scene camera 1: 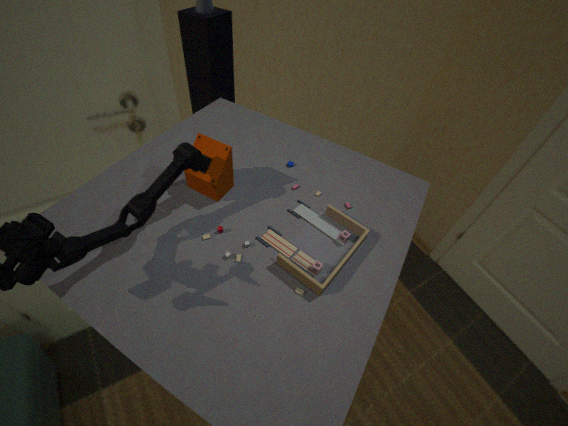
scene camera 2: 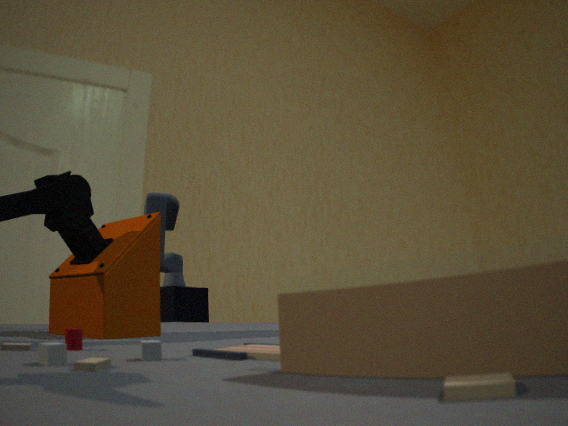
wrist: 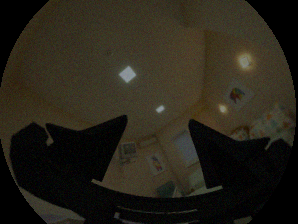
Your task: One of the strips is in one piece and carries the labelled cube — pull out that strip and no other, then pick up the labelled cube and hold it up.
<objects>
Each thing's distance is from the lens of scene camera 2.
wooden frame [scene camera 2: 486,311]: 0.20 m
</objects>
